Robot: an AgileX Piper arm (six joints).
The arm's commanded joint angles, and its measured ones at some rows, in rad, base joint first. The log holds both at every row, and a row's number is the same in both.
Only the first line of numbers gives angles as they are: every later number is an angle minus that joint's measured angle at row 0.
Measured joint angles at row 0:
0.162, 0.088, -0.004, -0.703, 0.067, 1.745
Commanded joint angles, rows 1 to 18:
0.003, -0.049, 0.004, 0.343, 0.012, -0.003
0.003, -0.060, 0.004, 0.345, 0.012, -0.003
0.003, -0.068, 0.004, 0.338, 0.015, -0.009
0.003, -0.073, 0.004, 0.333, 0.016, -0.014
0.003, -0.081, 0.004, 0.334, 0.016, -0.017
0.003, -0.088, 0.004, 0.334, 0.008, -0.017
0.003, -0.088, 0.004, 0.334, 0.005, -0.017
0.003, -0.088, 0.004, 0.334, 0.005, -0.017
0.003, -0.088, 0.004, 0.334, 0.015, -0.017
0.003, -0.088, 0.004, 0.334, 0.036, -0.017
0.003, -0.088, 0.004, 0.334, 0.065, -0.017
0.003, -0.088, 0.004, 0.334, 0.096, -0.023
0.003, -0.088, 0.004, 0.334, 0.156, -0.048
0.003, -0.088, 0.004, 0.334, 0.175, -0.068
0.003, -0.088, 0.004, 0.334, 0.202, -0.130
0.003, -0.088, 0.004, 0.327, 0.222, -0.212
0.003, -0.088, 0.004, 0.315, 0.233, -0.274
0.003, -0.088, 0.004, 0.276, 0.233, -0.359
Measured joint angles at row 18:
0.000, -0.084, 0.000, 0.337, 0.193, -0.135
